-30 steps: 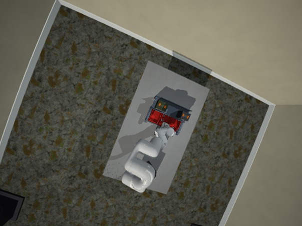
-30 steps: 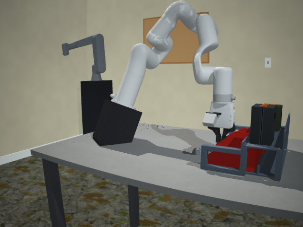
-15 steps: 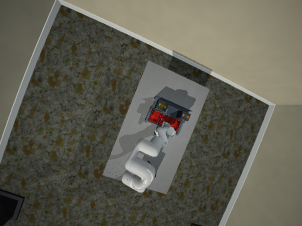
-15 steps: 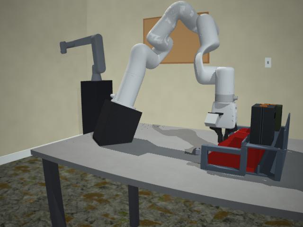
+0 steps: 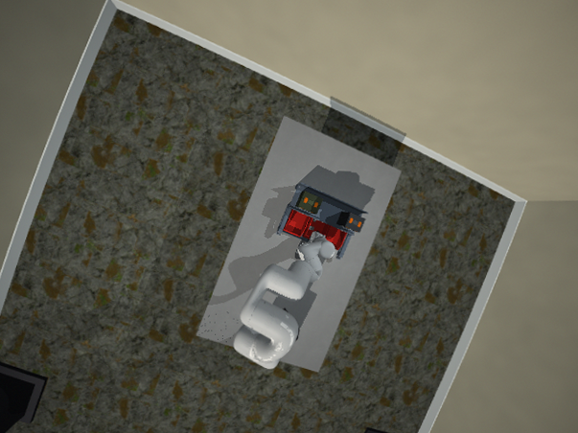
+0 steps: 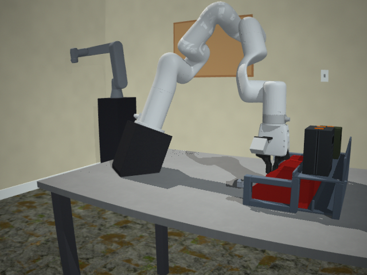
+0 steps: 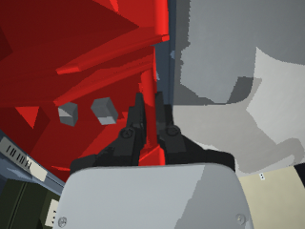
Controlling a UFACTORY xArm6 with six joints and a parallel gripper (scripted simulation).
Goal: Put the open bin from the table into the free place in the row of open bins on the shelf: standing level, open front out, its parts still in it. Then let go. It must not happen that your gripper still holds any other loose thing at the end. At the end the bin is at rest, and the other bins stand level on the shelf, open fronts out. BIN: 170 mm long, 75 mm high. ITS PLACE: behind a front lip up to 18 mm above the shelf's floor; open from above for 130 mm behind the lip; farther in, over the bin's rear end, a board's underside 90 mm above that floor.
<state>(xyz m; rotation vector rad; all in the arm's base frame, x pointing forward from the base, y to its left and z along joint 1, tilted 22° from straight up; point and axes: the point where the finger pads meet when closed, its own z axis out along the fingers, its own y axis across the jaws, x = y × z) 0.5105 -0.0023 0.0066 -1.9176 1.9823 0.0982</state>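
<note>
Now: the grey-blue shelf bar 20 mm behind my hand and 50 mm below it.
</note>
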